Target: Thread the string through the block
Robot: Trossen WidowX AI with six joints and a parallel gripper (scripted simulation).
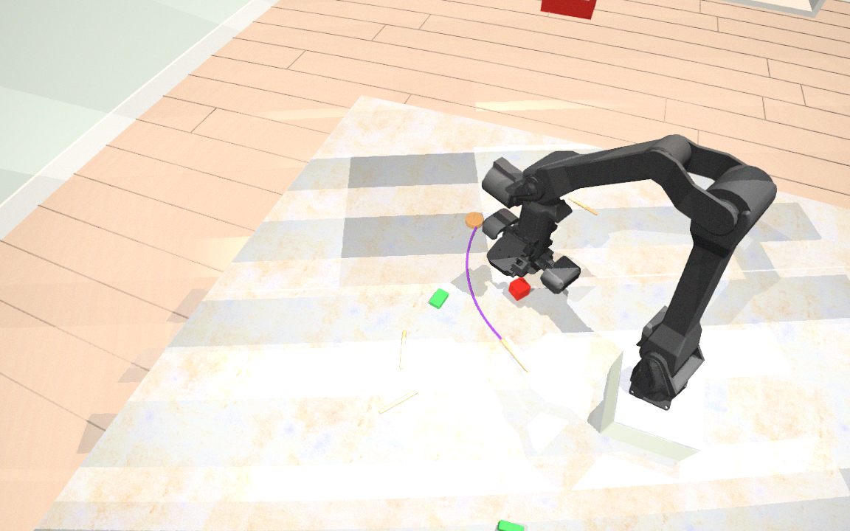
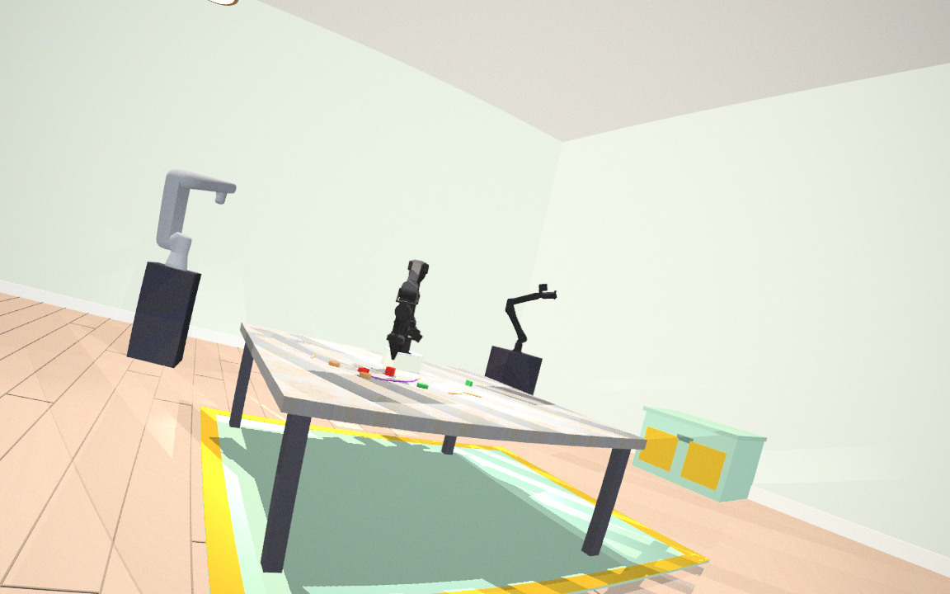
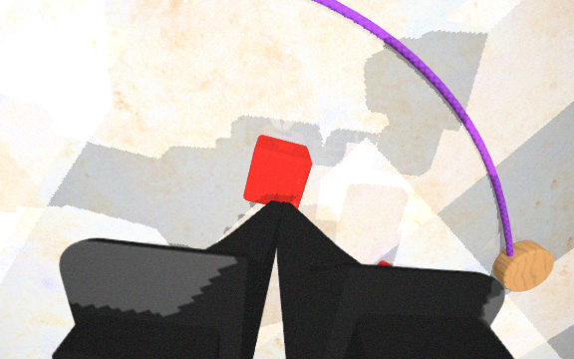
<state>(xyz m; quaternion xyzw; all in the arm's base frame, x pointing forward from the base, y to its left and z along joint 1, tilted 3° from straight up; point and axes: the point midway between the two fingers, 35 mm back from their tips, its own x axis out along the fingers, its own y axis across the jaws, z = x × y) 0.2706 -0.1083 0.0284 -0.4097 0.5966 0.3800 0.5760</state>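
The red wooden block lies 4 cm below my gripper tip. Also, from my gripper tip: flat red block: 11 cm to the right, 6 cm ahead, 5 cm below; then green block: 13 cm ahead, 9 cm to the left, 5 cm below; then thin wooden stick: 12 cm to the left, 6 cm below, 3 cm behind.
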